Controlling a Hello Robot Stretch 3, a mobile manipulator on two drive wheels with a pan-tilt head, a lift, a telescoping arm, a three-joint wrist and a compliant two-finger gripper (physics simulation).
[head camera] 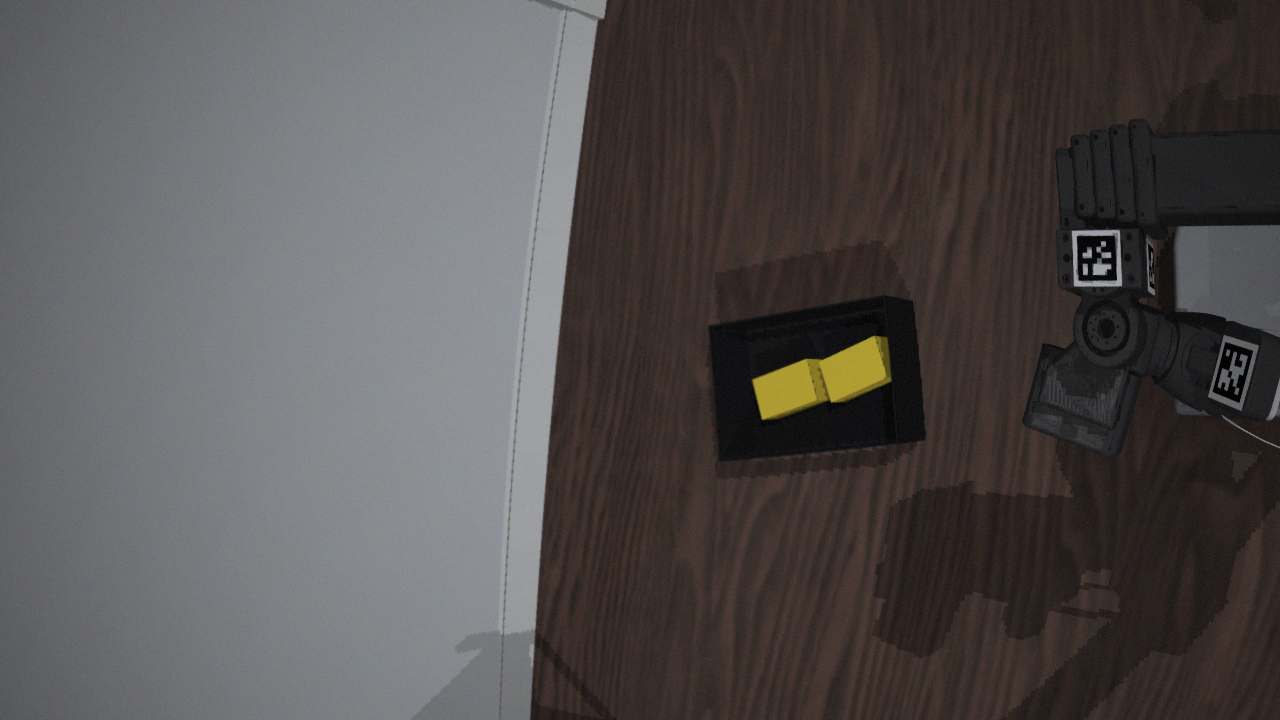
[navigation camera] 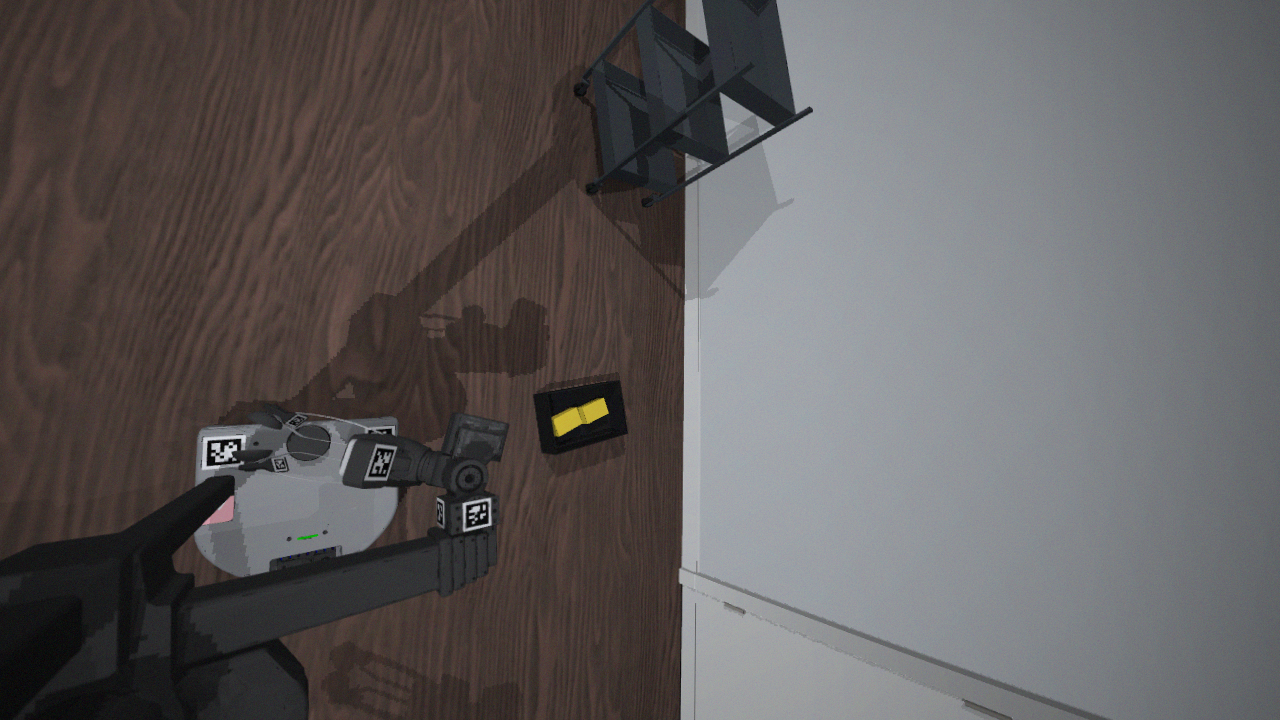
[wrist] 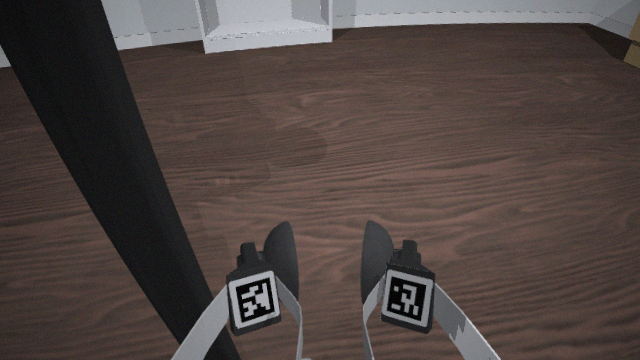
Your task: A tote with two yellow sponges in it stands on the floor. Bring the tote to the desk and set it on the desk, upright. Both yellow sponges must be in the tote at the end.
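Where they show: gripper, fingertip midpoint: [navigation camera: 243,434] [wrist: 328,249]; robot's base, link origin: [navigation camera: 309,441].
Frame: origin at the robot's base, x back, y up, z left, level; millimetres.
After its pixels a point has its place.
Observation:
The black tote [head camera: 905,376] {y 58, x -9, z -604 mm} [navigation camera: 543,422] {y 46, x -4, z -605 mm} stands upright on the wooden floor near the wall. Two yellow sponges lie end to end inside it: one sponge [head camera: 787,391] [navigation camera: 565,421] and the other sponge [head camera: 854,368] [navigation camera: 593,411]. My gripper [navigation camera: 261,437] {y 534, x -40, z 69 mm} [wrist: 328,249] {y 534, x -40, z 69 mm} is open and empty, with its fingers apart. It is over the robot's base and points away from the tote. The wrist joint is nearer to the tote, with a stretch of floor between them. The fingers do not show in the head view. I cannot make out the desk in these views.
A dark shelf cart [navigation camera: 756,53] {y 663, x -1171, z -1080 mm} stands by the wall, beyond the tote in the navigation view. A pale wall [head camera: 268,313] {y 622, x 63, z -1334 mm} [navigation camera: 939,313] {y 992, x -261, z -1369 mm} runs behind the tote. The black mast [wrist: 110,150] {y 588, x 58, z 116 mm} crosses the left of the wrist view. A wooden furniture corner [wrist: 633,54] {y 61, x -2425, z 1267 mm} shows at its right edge.

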